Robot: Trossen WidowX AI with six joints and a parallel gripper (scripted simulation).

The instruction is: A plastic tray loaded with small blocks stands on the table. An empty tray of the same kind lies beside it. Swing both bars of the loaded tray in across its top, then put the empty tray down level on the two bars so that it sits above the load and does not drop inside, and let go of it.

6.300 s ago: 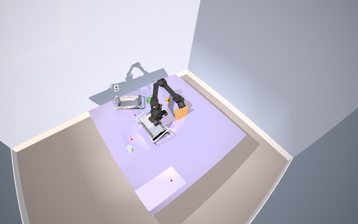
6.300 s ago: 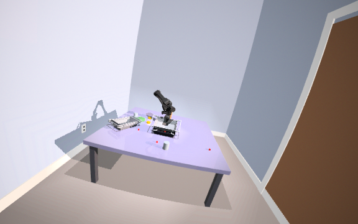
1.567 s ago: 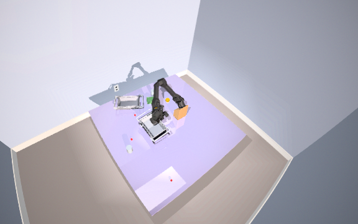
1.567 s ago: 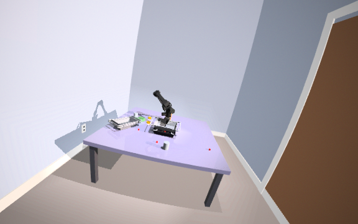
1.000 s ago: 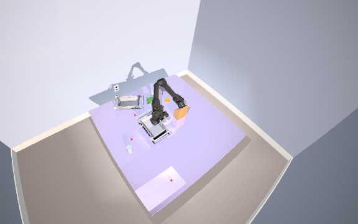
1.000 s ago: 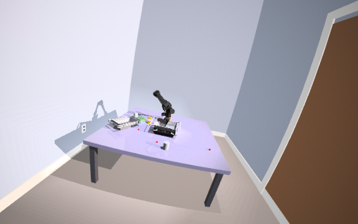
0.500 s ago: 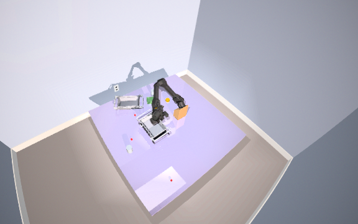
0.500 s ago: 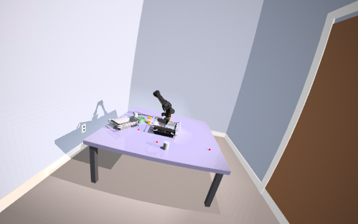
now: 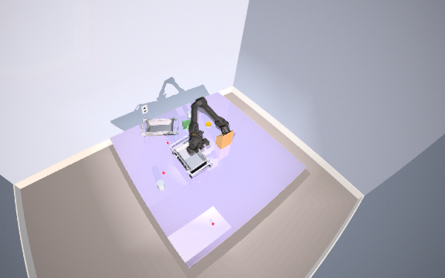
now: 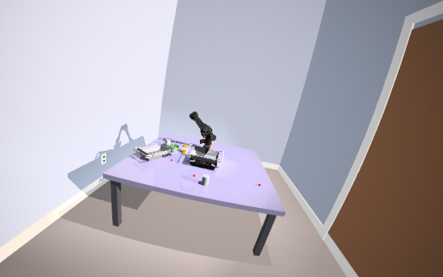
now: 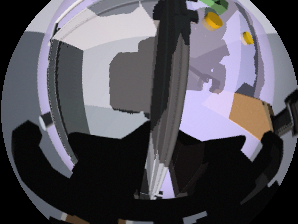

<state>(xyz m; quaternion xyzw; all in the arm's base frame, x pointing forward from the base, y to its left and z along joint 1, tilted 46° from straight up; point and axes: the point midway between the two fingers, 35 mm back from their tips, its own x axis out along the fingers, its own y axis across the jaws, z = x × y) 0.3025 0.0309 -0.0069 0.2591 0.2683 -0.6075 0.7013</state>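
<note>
The grey tray lies 70 mm ahead of my gripper tip and 20 mm above it. Also, from my gripper tip: green block 380 mm to the right, 130 mm behind, 80 mm below.
</note>
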